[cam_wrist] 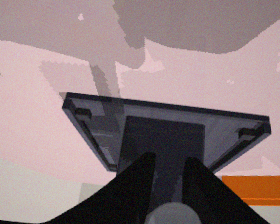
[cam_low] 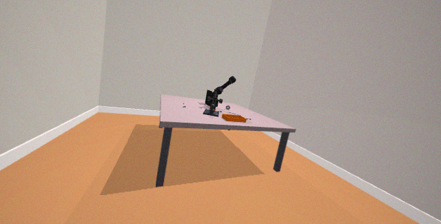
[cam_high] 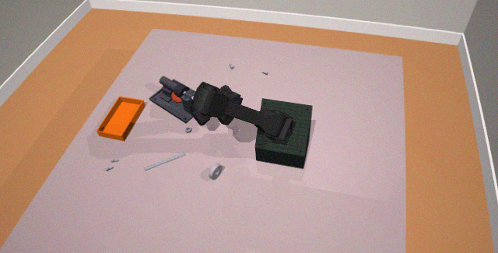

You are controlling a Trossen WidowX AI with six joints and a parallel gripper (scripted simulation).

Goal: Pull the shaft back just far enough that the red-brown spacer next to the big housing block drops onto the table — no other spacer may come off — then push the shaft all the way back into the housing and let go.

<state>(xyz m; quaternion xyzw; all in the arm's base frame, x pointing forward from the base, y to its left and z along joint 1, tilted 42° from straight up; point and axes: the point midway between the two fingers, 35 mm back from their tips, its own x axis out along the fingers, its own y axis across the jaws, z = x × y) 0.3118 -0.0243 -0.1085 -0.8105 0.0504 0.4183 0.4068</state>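
My gripper tip is now 50 mm short of the grey shaft, 20 mm to the left of it and 30 mm below it. Round my gripper tip: orange tray: 350 mm ahead, 80 mm to the left, 40 mm below; then red-brown spacer: 150 mm ahead, 70 mm to the right, 30 mm below; then small pin: 70 mm behind, 140 mm to the right, 50 mm below.
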